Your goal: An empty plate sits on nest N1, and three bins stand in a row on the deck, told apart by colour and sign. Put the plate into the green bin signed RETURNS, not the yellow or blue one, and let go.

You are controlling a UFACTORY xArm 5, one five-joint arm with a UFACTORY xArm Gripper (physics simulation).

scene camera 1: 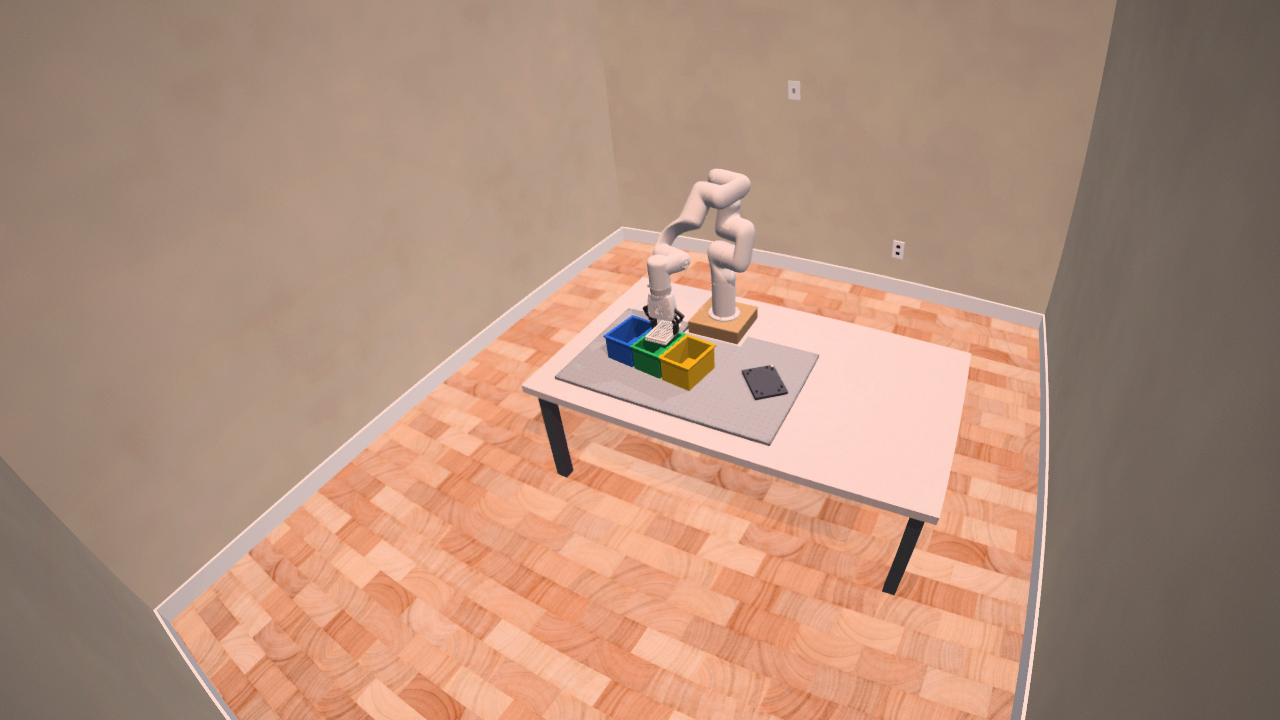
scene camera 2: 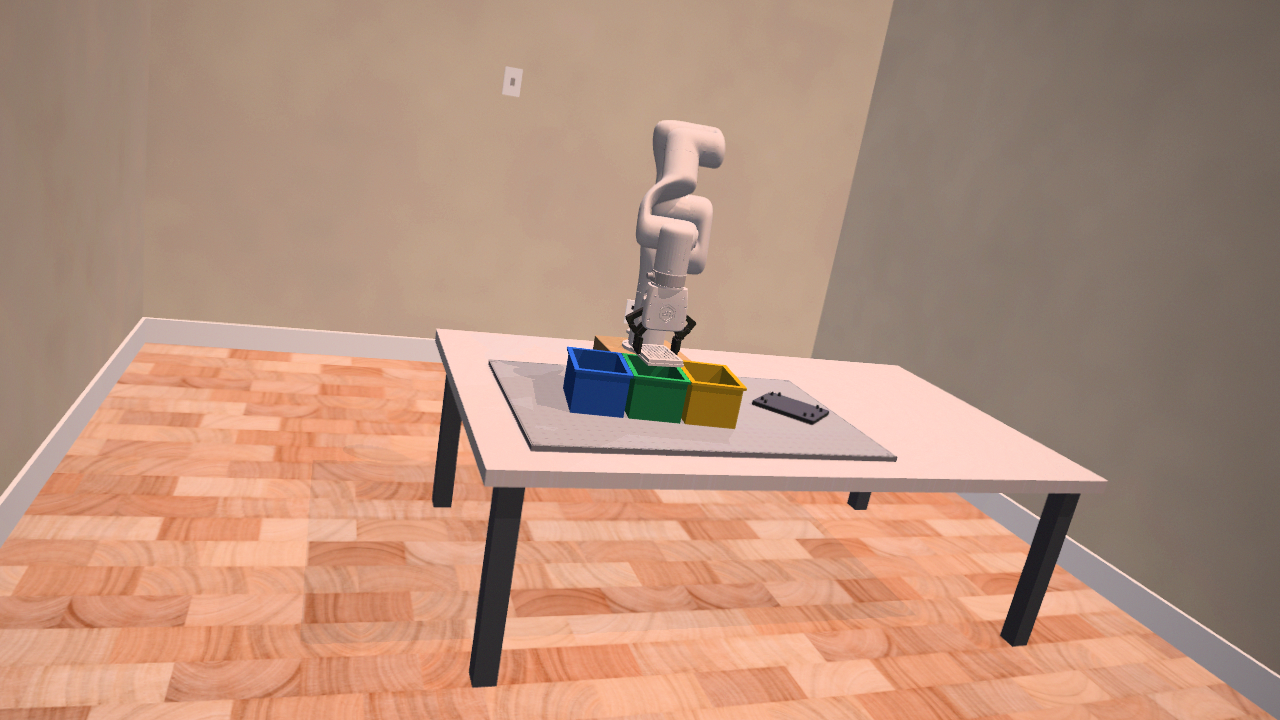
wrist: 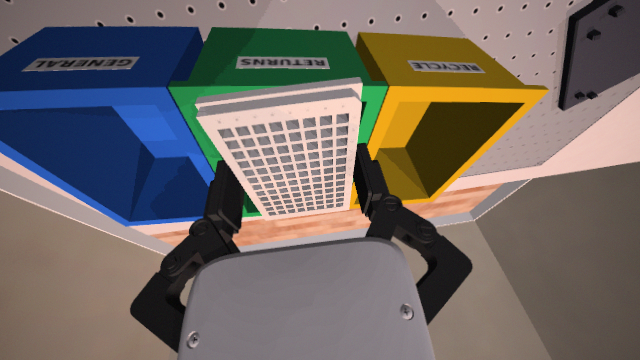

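Pixels of known places: gripper, fingertip midpoint: (scene camera 1: 665, 330) (scene camera 2: 655, 353) (wrist: 295, 163); arm's base at its link origin: (scene camera 1: 724, 313).
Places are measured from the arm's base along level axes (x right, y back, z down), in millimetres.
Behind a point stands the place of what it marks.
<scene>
My gripper (scene camera 1: 664, 329) @(x 148, y -285, z -80 mm) (scene camera 2: 657, 347) @(x 148, y -285, z -80 mm) (wrist: 295, 163) @(x 148, y -285, z -80 mm) is shut on the white plate (scene camera 1: 663, 333) @(x 145, y -313, z -86 mm) (scene camera 2: 661, 355) @(x 149, y -313, z -84 mm) (wrist: 292, 165) @(x 150, y -284, z -81 mm), a gridded block of small square wells, with one finger on each long side. The plate is over the opening of the green bin (scene camera 1: 648, 356) @(x 174, y -401, z -42 mm) (scene camera 2: 657, 398) @(x 192, y -395, z -12 mm) (wrist: 285, 40) @(x 136, y -245, z 17 mm), about at rim height, and hides much of its inside. The green bin's sign reads RETURNS in the wrist view. The blue bin (scene camera 1: 621, 347) @(x 295, y -361, z -34 mm) (scene camera 2: 596, 388) @(x 322, y -351, z -20 mm) (wrist: 115, 40) @(x 256, y -205, z 14 mm), signed GENERAL, and the yellow bin (scene camera 1: 687, 368) @(x 12, y -458, z -59 mm) (scene camera 2: 712, 405) @(x 72, y -435, z -9 mm) (wrist: 425, 47) @(x 19, y -284, z 14 mm), signed RECYCLE, stand on either side.
The bins stand on a grey perforated deck (scene camera 1: 716, 407) @(x -104, y -517, z 41 mm) (scene camera 2: 572, 434) @(x 415, y -453, z 41 mm) on the white table (scene camera 1: 877, 402) @(x -650, y -347, z 55 mm) (scene camera 2: 966, 429) @(x -749, y -489, z 54 mm). A dark flat nest (scene camera 1: 764, 382) @(x -237, y -360, z 30 mm) (scene camera 2: 790, 407) @(x -222, y -363, z 29 mm) (wrist: 600, 57) @(x -209, y -364, z 29 mm) with small pegs lies beyond the yellow bin. The arm's wooden base (scene camera 1: 738, 327) @(x -79, y -86, z -1 mm) is behind the bins.
</scene>
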